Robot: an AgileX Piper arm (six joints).
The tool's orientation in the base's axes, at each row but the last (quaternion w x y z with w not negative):
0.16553, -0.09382, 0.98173, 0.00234
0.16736, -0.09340, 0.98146, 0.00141
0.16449, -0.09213, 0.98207, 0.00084
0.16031, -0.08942, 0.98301, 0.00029
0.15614, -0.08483, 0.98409, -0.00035
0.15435, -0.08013, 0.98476, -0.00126
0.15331, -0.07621, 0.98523, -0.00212
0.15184, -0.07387, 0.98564, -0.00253
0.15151, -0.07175, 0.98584, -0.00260
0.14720, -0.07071, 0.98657, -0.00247
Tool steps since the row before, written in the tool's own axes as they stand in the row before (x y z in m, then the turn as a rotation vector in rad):
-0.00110, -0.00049, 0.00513, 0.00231, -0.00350, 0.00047
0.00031, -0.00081, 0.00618, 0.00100, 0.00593, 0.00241
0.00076, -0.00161, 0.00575, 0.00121, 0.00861, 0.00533
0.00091, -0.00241, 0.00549, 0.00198, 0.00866, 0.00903
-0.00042, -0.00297, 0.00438, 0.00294, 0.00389, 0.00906
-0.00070, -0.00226, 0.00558, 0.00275, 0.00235, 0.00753
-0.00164, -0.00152, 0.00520, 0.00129, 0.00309, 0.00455
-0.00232, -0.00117, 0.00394, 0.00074, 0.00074, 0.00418
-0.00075, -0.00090, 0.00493, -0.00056, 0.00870, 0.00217
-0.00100, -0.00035, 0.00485, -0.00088, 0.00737, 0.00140
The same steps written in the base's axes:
0.00278, -0.00010, -0.00448, -0.00134, -0.00385, -0.00110
0.00189, -0.00064, -0.00591, -0.00123, 0.00573, -0.00277
0.00144, -0.00154, -0.00564, -0.00096, 0.00842, -0.00568
0.00131, -0.00237, -0.00543, -0.00052, 0.00844, -0.00943
0.00224, -0.00274, -0.00396, -0.00062, 0.00358, -0.00963
0.00271, -0.00200, -0.00504, -0.00066, 0.00205, -0.00807
0.00334, -0.00116, -0.00442, -0.00030, 0.00295, -0.00481
0.00354, -0.00075, -0.00303, 0.00045, 0.00070, -0.00423
0.00231, -0.00070, -0.00446, -0.00005, 0.00873, -0.00214
0.00241, -0.00013, -0.00434, 0.00022, 0.00744, -0.00127

